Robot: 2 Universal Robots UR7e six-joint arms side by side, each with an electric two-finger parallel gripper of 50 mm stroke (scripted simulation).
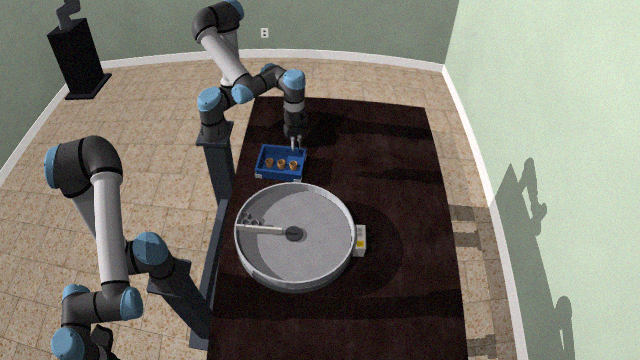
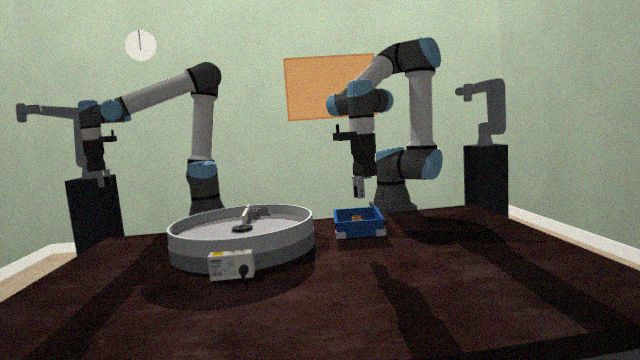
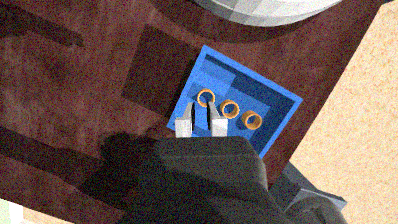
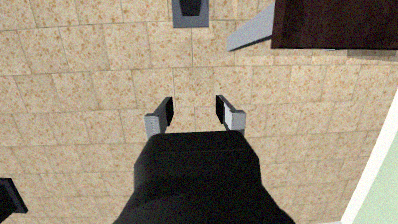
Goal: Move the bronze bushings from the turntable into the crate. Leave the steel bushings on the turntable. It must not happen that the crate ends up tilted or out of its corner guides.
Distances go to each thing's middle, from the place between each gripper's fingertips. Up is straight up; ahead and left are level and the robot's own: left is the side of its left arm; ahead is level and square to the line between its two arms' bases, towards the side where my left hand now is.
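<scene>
My left gripper [image 2: 359, 197] is in my sight, 11 cm above the blue crate [image 1: 275, 152] and 6 cm past it. As for my right gripper [image 2: 105, 185], it is 340 mm short of the blue crate, 980 mm to the right of it and 160 mm above it.
</scene>
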